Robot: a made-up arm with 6 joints. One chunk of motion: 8 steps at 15 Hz.
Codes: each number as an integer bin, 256 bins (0 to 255) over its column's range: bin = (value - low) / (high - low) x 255, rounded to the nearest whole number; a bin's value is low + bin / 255 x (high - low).
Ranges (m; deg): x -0.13..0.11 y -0.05..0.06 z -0.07..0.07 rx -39..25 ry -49..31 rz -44..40
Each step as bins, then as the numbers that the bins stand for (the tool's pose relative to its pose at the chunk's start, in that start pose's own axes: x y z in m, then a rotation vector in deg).
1 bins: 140 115 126 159 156 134
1 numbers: 0.0018 -0.0004 -0.0008 0.91 -0.06 0.14
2 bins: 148 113 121 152 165 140
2 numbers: 0.0093 -0.0013 -0.0036 -0.85 2.76 2.12
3 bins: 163 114 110 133 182 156
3 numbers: 0.0234 -0.0008 -0.0096 -5.62 8.10 7.39
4 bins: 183 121 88 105 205 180
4 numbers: 0.0422 0.0022 -0.0217 -12.65 15.31 15.29
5 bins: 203 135 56 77 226 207
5 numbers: 0.0611 0.0082 -0.0393 -19.67 21.90 24.19
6 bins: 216 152 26 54 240 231
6 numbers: 0.0733 0.0156 -0.0557 -25.45 26.29 32.09
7 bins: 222 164 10 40 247 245
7 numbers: 0.0789 0.0207 -0.0645 -28.96 28.49 36.71
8 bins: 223 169 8 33 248 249
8 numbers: 0.0799 0.0229 -0.0656 -30.72 28.80 38.02
